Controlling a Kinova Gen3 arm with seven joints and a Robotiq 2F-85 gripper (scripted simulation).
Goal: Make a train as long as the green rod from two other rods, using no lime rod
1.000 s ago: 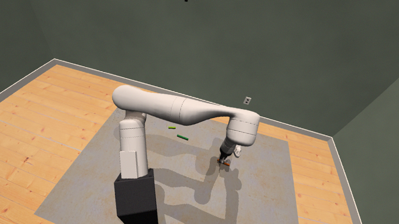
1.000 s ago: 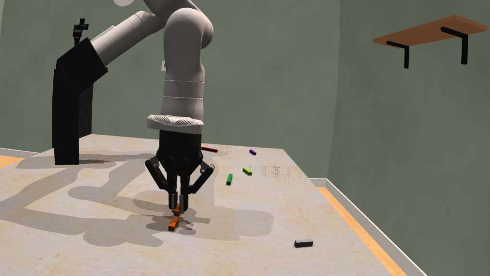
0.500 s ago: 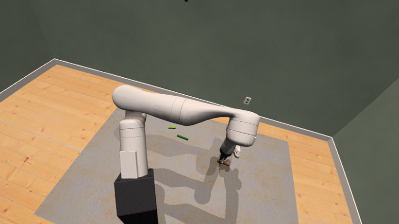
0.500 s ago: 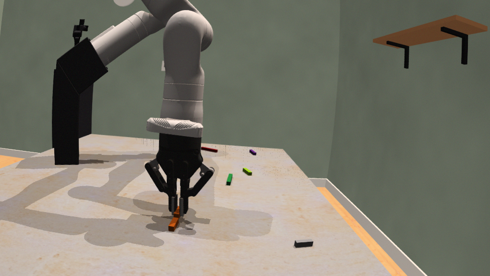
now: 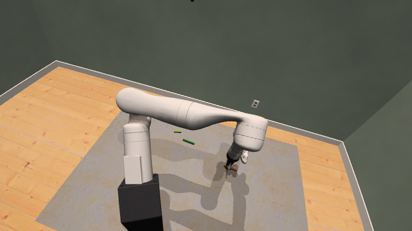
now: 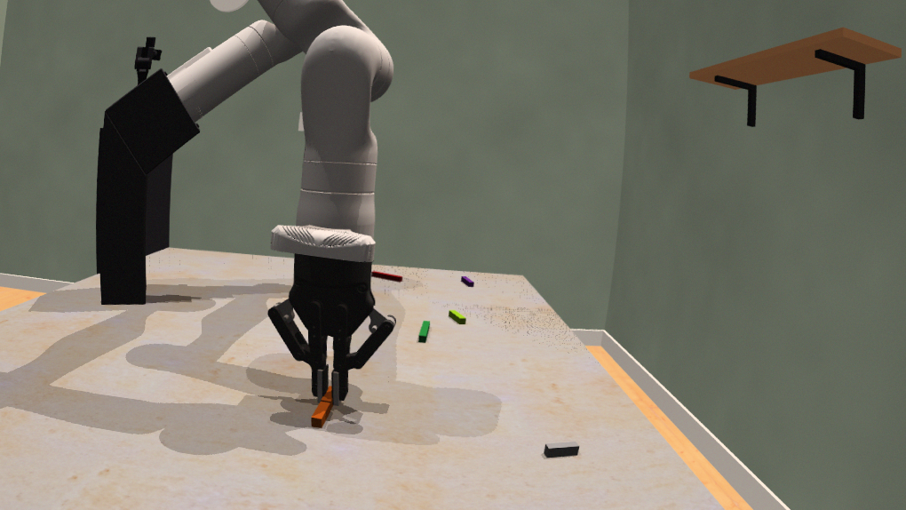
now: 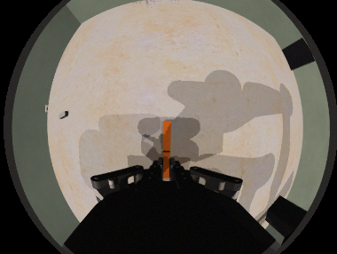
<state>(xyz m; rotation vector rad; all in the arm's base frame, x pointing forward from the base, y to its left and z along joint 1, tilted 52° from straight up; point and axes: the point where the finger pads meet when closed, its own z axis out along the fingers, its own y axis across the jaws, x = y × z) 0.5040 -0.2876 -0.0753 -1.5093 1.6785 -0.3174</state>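
Now: hand 4 cm to the left of the orange rod and 2 cm above it. Round my hand: green rod 29 cm to the left, 5 cm ahead, 2 cm below; then lime rod 39 cm to the left, 8 cm ahead, 2 cm below; then grey rod 23 cm ahead, 5 cm to the right, 2 cm below.
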